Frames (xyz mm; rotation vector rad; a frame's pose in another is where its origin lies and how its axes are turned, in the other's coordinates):
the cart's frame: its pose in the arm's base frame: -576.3 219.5 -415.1 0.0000 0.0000 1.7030
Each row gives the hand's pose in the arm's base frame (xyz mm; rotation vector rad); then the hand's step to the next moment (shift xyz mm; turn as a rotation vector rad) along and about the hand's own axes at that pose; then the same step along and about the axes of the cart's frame.
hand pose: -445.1 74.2 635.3 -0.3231 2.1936 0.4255
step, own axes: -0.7 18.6 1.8 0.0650 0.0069 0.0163
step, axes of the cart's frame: 18.2 2.9 3.0 0.0116 0.0288 -0.0598
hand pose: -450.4 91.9 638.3 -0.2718 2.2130 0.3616
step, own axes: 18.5 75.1 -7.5 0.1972 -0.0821 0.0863
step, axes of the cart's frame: 71.0 31.4 2.1 -0.0554 0.0396 -0.2201
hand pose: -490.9 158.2 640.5 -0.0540 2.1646 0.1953
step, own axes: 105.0 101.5 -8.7 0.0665 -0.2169 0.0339
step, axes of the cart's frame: 111.8 63.8 -69.5 -0.2063 0.0128 -0.0995
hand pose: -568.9 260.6 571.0 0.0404 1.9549 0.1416
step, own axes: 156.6 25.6 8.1 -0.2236 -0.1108 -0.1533
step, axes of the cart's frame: 47.6 47.0 -144.1 -0.1353 0.0711 0.2498
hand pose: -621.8 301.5 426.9 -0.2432 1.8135 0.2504
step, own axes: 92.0 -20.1 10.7 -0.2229 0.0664 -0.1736
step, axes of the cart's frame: -18.0 9.7 -92.5 0.0357 0.1202 0.2617
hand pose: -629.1 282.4 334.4 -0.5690 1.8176 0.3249
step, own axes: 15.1 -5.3 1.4 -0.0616 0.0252 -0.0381
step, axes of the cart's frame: -7.1 0.5 -14.4 0.0198 0.0275 0.0688
